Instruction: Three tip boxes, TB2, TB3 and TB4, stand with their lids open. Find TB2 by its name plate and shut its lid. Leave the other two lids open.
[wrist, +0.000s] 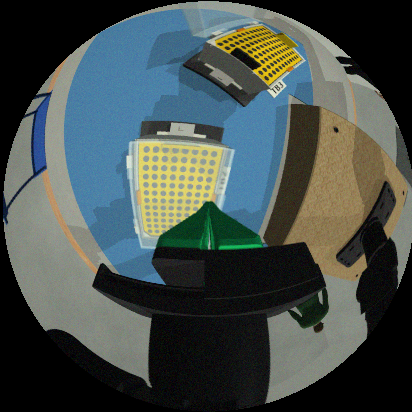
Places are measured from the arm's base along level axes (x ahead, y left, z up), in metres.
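Pixels of known places: gripper, fingertip midpoint: (208, 206); arm's base, origin of the base link: (369, 229).
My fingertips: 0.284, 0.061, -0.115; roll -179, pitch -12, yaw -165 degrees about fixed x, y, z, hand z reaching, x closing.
For each thing: its top centre in the pictures, then the offset to it from my fingertips, as dx, dy, dz. "spot": a spot on its surface instead. Level surfaces: height alone.
- looks like TB2, middle of its top: (175, 206) +0.030, +0.006, -0.003
- box TB3, surface spot: (280, 59) spot: -0.039, -0.202, -0.022
- blue mat, its level: dz -0.078
The box with a faint plate that looks like TB2 (175, 187) stands at the middle left. Its clear lid lies down over the yellow tip rack and looks shut; whether it is fully latched I cannot tell. My gripper (208, 206) is shut and empty, its green fingertips over the lower right part of this box. Whether they touch the lid is unclear. The box TB3 (280, 59) stands at the top right, its yellow rack uncovered and its clear lid (197, 23) standing open behind it. TB4 does not show.
A blue mat (105, 90) lies under the boxes. A brown board-faced block (332, 175) stands at the right, with a black arm (377, 270) beside it. A blue-sided object (40, 137) is at the far left. A small green object (312, 311) is at the lower right.
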